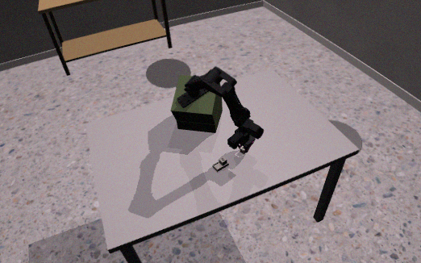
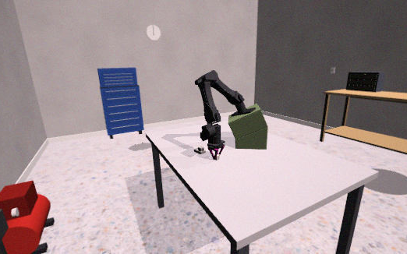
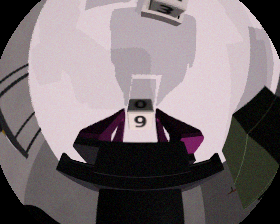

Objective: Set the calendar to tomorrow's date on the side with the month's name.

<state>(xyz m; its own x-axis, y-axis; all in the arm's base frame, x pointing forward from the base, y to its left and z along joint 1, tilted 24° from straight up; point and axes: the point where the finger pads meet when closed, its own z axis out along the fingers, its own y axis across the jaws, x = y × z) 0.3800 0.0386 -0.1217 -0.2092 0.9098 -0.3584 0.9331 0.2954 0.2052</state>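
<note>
The white cube lies right at my hand. From my hand the other things lie so: calendar tray 16 cm to the right, 1 cm below.
</note>
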